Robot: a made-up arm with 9 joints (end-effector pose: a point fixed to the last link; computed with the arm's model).
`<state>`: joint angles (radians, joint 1 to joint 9).
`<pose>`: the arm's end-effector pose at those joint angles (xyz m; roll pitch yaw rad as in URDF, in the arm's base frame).
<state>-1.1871 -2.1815 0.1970 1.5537 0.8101 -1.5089 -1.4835 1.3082 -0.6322</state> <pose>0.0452 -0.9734 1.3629 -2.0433 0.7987 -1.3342</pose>
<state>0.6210 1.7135 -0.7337 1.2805 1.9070 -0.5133 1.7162 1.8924 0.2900</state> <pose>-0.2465 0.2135 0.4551 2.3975 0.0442 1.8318</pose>
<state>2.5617 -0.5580 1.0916 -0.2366 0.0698 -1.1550 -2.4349 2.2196 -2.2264</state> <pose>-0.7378 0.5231 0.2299 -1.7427 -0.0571 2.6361</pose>
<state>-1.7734 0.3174 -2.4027 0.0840 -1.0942 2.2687 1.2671 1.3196 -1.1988</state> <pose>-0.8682 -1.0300 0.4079 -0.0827 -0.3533 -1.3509</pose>
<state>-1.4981 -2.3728 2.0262 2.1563 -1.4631 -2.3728 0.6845 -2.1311 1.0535</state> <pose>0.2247 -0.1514 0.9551 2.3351 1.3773 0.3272</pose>
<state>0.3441 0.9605 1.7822 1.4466 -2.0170 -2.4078 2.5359 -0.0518 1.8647</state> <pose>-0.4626 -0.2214 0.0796 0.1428 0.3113 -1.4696</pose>
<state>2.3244 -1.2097 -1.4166 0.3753 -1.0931 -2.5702 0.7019 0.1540 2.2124</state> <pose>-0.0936 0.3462 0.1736 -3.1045 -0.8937 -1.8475</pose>
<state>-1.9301 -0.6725 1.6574 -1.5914 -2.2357 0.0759 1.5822 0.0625 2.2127</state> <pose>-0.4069 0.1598 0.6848 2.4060 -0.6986 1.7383</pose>
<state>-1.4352 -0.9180 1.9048 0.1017 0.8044 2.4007 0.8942 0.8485 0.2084</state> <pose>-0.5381 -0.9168 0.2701 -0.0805 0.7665 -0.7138</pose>
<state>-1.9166 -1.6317 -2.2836 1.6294 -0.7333 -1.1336 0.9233 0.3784 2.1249</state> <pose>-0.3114 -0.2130 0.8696 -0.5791 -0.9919 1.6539</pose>
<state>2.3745 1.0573 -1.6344 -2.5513 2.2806 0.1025 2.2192 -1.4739 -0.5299</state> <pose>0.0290 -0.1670 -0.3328 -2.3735 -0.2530 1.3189</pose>
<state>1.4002 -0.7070 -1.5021 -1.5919 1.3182 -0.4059 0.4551 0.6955 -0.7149</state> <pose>-0.2022 0.1373 0.5610 -2.0753 -0.1149 0.7525</pose>
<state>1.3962 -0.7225 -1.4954 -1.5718 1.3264 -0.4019 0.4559 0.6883 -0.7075</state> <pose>-0.2074 0.1326 0.5558 -2.0602 -0.1209 0.7472</pose>
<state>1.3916 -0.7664 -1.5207 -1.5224 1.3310 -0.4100 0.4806 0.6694 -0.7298</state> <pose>-0.2151 0.1402 0.5540 -2.0810 -0.1286 0.7362</pose>
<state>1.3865 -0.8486 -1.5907 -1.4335 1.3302 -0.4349 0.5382 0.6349 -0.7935</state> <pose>-0.2251 0.1589 0.5533 -2.1490 -0.1480 0.7265</pose>
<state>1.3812 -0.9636 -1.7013 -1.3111 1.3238 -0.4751 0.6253 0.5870 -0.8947</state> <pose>-0.2342 0.1743 0.5457 -2.2498 -0.1982 0.7384</pose>
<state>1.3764 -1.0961 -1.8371 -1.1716 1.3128 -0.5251 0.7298 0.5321 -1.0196</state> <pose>-0.2362 0.1689 0.5251 -2.3527 -0.2908 0.7875</pose>
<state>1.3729 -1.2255 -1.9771 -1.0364 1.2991 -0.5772 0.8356 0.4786 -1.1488</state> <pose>-0.2244 0.1389 0.4922 -2.4313 -0.4166 0.8664</pose>
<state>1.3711 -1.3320 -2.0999 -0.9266 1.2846 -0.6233 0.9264 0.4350 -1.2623</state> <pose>-0.1992 0.0991 0.4548 -2.4786 -0.5476 0.9500</pose>
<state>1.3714 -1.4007 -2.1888 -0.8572 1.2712 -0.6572 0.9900 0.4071 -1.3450</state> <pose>-0.1719 0.0682 0.4245 -2.5060 -0.6502 1.0168</pose>
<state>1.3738 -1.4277 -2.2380 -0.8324 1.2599 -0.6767 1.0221 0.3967 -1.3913</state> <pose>-0.1541 0.0552 0.4109 -2.5289 -0.7027 1.0628</pose>
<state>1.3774 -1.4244 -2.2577 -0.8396 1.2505 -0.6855 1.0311 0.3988 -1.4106</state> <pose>-0.1474 0.0564 0.4121 -2.5540 -0.7133 1.0937</pose>
